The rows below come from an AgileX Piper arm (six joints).
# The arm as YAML. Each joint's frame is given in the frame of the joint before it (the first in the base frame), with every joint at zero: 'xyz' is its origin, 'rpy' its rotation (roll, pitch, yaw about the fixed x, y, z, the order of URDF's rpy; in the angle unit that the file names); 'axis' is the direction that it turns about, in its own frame. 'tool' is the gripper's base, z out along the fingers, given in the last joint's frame.
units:
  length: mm
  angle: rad
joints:
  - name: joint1
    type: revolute
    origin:
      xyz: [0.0, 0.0, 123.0]
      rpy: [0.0, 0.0, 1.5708]
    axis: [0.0, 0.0, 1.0]
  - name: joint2
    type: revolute
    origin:
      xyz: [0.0, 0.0, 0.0]
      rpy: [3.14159, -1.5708, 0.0]
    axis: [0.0, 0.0, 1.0]
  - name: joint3
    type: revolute
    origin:
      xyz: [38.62, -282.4, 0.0]
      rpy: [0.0, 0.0, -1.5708]
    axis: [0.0, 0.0, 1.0]
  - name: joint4
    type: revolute
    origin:
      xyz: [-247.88, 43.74, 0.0]
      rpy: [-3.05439, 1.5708, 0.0]
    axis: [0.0, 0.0, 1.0]
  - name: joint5
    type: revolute
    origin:
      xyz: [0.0, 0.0, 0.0]
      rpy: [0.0, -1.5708, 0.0]
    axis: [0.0, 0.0, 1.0]
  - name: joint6
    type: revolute
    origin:
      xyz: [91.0, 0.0, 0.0]
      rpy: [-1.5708, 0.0, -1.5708]
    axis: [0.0, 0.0, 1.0]
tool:
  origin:
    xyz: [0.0, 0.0, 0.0]
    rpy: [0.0, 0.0, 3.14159]
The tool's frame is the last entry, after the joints.
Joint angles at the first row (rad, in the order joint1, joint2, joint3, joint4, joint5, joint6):
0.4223, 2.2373, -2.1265, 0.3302, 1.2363, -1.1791
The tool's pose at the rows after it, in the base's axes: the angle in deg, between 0 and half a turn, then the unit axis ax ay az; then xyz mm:
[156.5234 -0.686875 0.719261 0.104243 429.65 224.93 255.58]
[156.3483 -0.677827 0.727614 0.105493 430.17 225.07 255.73]
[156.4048 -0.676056 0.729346 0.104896 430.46 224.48 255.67]
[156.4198 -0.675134 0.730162 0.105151 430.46 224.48 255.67]
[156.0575 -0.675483 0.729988 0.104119 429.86 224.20 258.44]
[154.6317 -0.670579 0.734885 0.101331 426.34 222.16 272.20]
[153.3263 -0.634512 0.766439 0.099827 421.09 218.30 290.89]
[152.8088 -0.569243 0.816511 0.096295 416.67 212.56 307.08]
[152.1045 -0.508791 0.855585 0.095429 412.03 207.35 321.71]
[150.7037 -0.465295 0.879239 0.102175 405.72 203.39 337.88]
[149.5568 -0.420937 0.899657 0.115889 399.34 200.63 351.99]
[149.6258 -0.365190 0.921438 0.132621 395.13 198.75 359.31]
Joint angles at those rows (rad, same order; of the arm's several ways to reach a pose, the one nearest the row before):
0.4223, 2.2373, -2.1265, 0.3451, 1.2363, -1.1653
0.4223, 2.2373, -2.1265, 0.3449, 1.2302, -1.1416
0.4212, 2.2373, -2.1264, 0.3429, 1.2302, -1.1373
0.4212, 2.2373, -2.1264, 0.3429, 1.2302, -1.1348
0.4212, 2.2316, -2.1264, 0.3429, 1.2291, -1.1348
0.4205, 2.2030, -2.1265, 0.3419, 1.2291, -1.1166
0.4205, 2.1628, -2.1264, 0.3249, 1.2291, -1.0109
0.4205, 2.1261, -2.1265, 0.2829, 1.2291, -0.8340
0.4205, 2.0929, -2.1265, 0.2483, 1.2300, -0.6806
0.4201, 2.0570, -2.1265, 0.2381, 1.2300, -0.5760
0.4201, 2.0257, -2.1265, 0.2390, 1.2300, -0.4741
0.4201, 2.0063, -2.1221, 0.2390, 1.2309, -0.3516

